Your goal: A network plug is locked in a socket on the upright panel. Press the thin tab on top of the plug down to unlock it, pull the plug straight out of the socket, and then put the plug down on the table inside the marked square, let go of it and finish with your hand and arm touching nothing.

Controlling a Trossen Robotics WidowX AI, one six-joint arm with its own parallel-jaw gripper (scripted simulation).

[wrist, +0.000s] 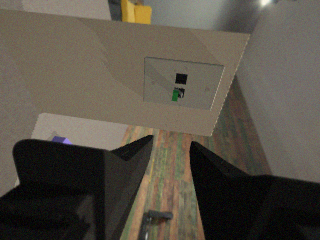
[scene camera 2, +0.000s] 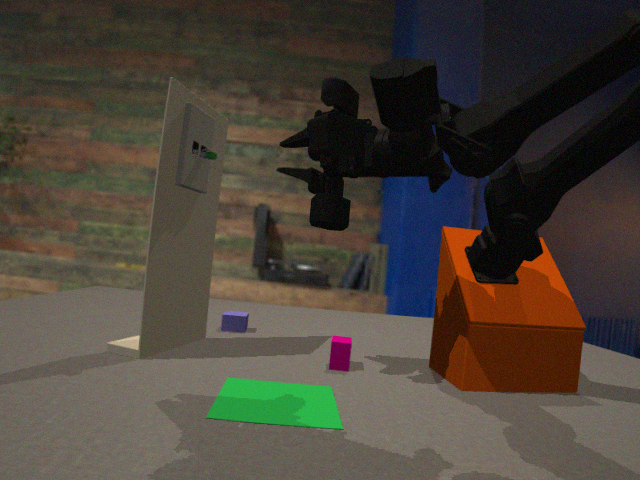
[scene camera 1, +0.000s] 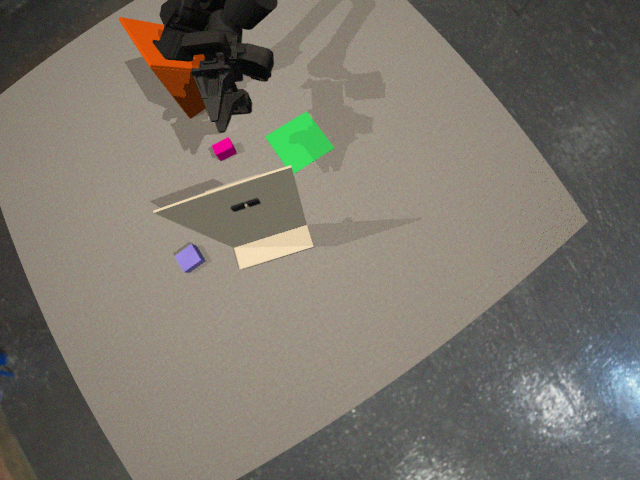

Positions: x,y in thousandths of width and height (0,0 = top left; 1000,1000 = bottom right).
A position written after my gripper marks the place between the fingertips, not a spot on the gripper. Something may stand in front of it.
In view: my gripper (scene camera 2: 437,328), an upright panel (scene camera 2: 274,628) and a green marked square (scene camera 2: 376,834).
My gripper shows as well in the wrist view (wrist: 536,598) and in scene camera 1 (scene camera 1: 341,264). The upright panel shows as well in scene camera 1 (scene camera 1: 409,451). The green marked square also shows in scene camera 1 (scene camera 1: 468,297).
